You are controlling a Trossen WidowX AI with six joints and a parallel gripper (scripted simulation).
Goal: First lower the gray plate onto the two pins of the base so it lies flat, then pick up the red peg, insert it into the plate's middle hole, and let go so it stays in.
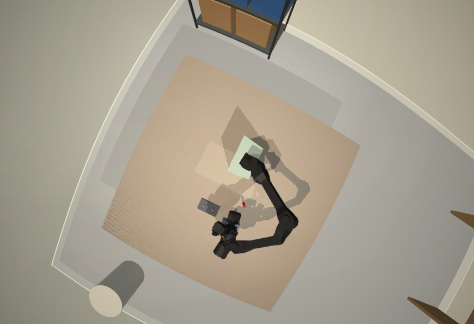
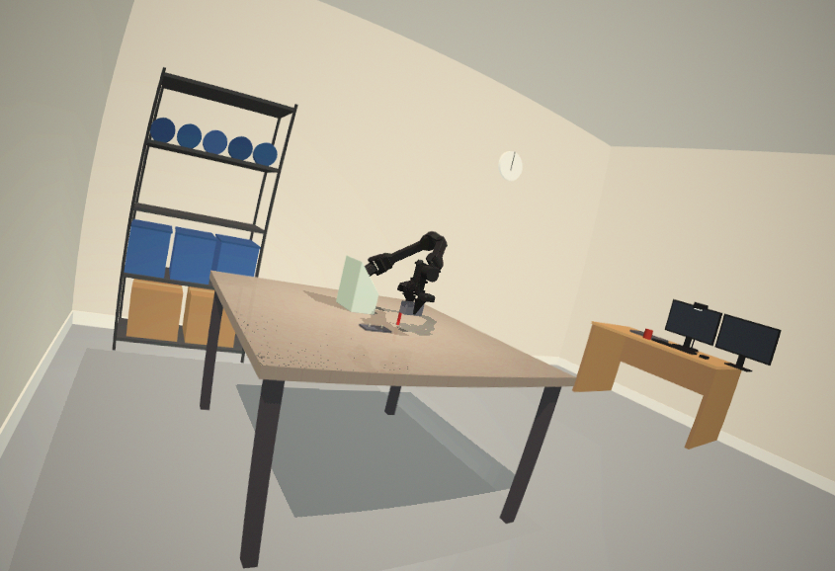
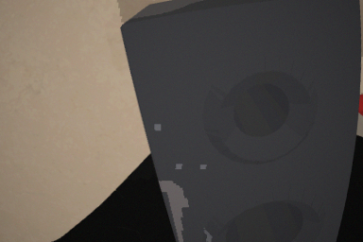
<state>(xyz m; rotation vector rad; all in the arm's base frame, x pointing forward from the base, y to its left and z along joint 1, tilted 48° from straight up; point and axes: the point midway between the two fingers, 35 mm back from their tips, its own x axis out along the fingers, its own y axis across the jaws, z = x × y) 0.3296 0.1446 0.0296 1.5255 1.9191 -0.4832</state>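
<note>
My gripper tip is 150 mm to the left of the gray base, 80 mm above it and 10 mm short of it. The rest, counted from my gripper tip: gray plate: 30 mm above; then red peg: 120 mm behind, 50 mm below, 10 mm to the left.
</note>
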